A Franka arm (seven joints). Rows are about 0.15 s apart.
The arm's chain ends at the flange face. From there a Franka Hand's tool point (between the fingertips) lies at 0.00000 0.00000 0.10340 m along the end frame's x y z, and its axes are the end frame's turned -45 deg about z.
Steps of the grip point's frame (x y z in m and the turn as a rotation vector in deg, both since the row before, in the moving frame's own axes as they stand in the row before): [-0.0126, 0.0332, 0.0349, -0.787, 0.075, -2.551]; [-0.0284, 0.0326, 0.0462, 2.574, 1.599, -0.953]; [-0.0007, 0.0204, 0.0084, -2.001, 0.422, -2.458]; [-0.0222, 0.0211, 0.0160, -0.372, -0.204, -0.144]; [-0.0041, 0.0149, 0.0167, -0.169, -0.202, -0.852]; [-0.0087, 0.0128, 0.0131, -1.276, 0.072, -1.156]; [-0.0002, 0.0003, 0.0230, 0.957, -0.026, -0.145]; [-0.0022, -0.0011, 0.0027, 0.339, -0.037, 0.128]
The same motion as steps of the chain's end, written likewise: [0.0134, 0.0315, 0.0349, -0.503, 0.610, -2.551]; [0.0043, 0.0484, 0.0463, 2.951, -0.689, -0.953]; [0.0108, 0.0130, 0.0085, -1.117, 1.713, -2.458]; [-0.0010, 0.0299, 0.0160, -0.407, 0.119, -0.144]; [0.0077, 0.0130, 0.0167, -0.262, -0.023, -0.852]; [0.0012, 0.0137, 0.0131, -0.851, 0.953, -1.156]; [0.0013, 0.0015, 0.0230, 0.658, -0.695, -0.145]; [-0.0019, 0.0012, 0.0027, 0.214, -0.266, 0.128]
